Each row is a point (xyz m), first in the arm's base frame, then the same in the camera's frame.
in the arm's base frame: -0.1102 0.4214 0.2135
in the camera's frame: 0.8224 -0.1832 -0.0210
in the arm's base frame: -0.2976 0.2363 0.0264
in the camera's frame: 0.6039 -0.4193 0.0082
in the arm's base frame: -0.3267 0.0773 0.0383
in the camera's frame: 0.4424 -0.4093 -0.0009
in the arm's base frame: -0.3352 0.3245 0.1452
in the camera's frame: 0.6848 -0.3758 -0.1138
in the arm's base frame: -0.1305 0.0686 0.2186
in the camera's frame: 0.4721 -0.1444 0.0044
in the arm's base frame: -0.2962 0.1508 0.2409
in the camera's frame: 0.5223 -0.2575 -0.1349
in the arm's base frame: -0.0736 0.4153 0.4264
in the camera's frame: 0.8254 -0.0087 -0.1485
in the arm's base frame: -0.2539 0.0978 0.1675
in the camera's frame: 0.4773 -0.2711 -0.0467
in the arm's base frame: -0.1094 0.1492 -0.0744
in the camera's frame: 0.5522 -0.3441 0.2199
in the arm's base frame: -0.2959 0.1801 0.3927
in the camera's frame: 0.5527 -0.1560 -0.2475
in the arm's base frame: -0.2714 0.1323 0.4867
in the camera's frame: 0.5112 -0.0668 -0.2926
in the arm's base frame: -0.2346 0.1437 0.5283
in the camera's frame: 0.5297 -0.0135 -0.2988
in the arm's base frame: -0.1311 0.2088 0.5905
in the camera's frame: 0.6135 0.0936 -0.2808
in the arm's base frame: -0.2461 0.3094 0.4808
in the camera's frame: 0.6899 -0.0779 -0.2927
